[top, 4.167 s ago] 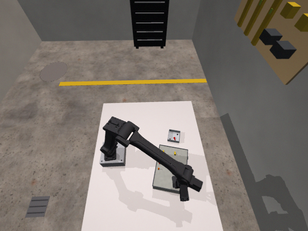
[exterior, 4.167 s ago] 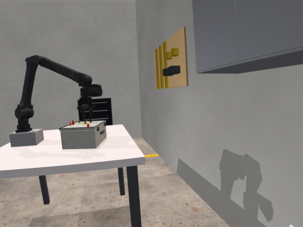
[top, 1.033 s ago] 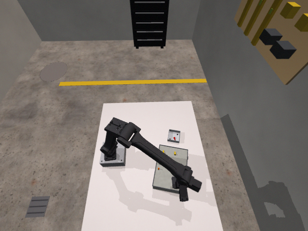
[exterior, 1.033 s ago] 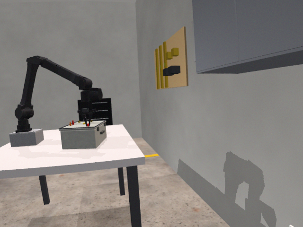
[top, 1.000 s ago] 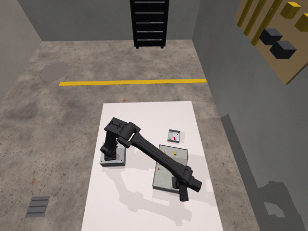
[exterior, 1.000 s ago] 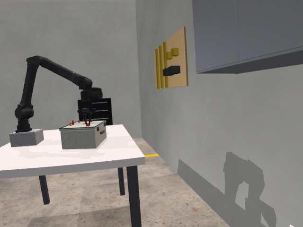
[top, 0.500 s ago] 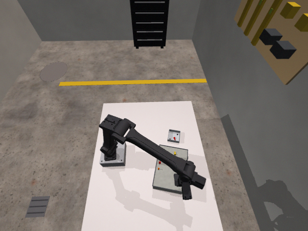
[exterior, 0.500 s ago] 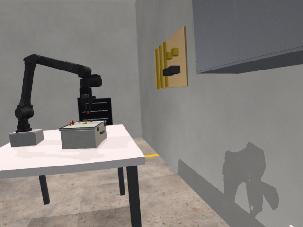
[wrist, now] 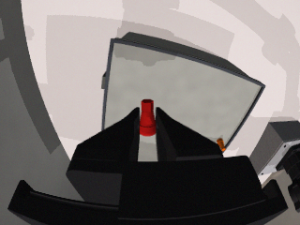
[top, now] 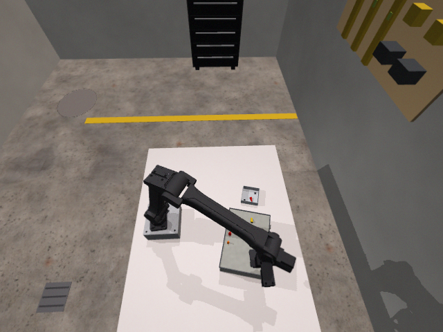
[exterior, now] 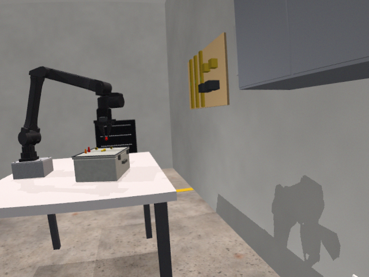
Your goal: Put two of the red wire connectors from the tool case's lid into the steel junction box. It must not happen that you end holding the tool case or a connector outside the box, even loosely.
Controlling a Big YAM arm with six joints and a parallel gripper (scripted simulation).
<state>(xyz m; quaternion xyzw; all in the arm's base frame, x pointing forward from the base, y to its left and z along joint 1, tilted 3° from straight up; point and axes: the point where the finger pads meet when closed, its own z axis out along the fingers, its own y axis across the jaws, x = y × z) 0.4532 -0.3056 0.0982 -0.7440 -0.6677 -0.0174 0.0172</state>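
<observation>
Now: hand 120 mm to the right of the grey tool case, 110 mm above it and 20 mm past it. From my hand the other things lie so: orange connector 120 mm to the left, 110 mm behind, 70 mm below.
</observation>
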